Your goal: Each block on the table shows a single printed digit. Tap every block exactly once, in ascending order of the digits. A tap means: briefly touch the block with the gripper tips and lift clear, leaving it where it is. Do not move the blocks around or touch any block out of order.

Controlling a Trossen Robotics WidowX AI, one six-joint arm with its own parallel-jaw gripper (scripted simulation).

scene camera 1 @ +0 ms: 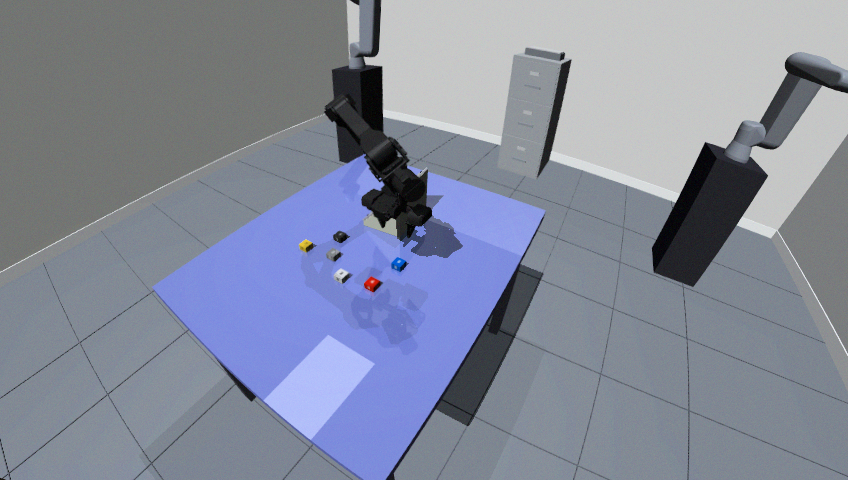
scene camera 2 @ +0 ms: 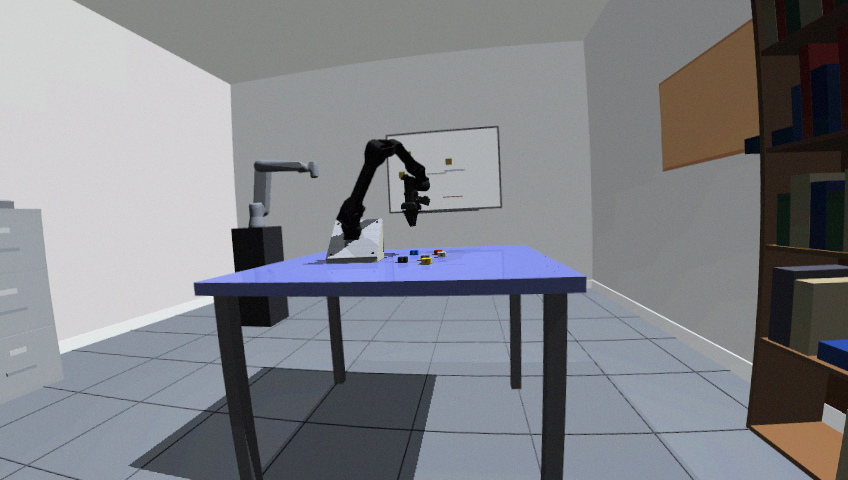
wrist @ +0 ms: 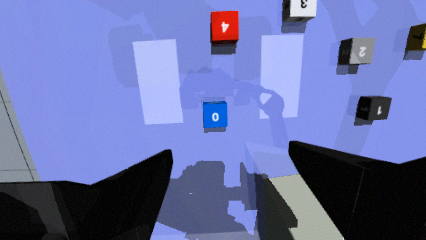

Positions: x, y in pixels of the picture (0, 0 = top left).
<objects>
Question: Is my gripper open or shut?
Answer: Open.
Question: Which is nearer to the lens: the dark block 1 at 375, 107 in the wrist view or the grey block 2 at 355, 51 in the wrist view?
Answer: The grey block 2.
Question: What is my gripper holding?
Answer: Nothing.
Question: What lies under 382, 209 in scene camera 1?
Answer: My gripper.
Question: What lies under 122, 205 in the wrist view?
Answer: My gripper.
</objects>
